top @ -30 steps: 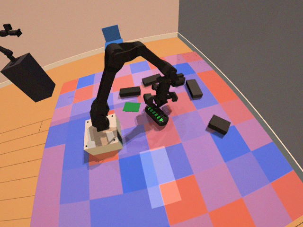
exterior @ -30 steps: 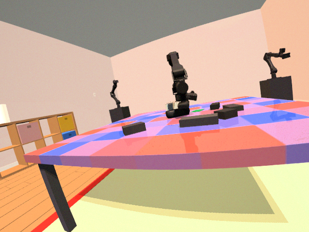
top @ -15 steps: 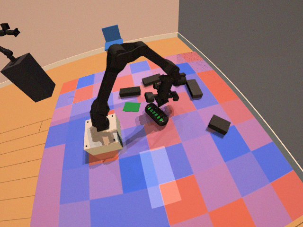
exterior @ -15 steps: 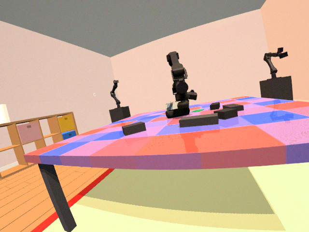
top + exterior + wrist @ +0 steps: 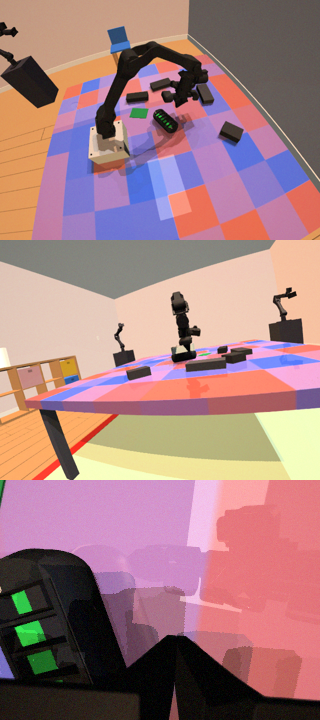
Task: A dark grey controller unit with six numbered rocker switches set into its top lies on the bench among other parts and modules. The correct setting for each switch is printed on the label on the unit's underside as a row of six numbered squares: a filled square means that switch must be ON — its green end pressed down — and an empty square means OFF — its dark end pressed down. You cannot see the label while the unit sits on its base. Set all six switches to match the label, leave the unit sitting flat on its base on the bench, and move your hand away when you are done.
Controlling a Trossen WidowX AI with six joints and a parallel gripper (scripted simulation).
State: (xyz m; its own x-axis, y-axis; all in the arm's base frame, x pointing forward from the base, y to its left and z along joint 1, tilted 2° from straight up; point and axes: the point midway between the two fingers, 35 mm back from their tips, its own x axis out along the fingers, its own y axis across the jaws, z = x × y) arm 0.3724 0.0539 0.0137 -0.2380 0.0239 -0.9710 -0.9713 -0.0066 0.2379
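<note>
The flat green square is 200 mm behind my gripper tip, 80 mm to the left of it and 50 mm below it. Round my gripper tip: small cube: 160 mm ahead, 190 mm to the left, 40 mm below.
</note>
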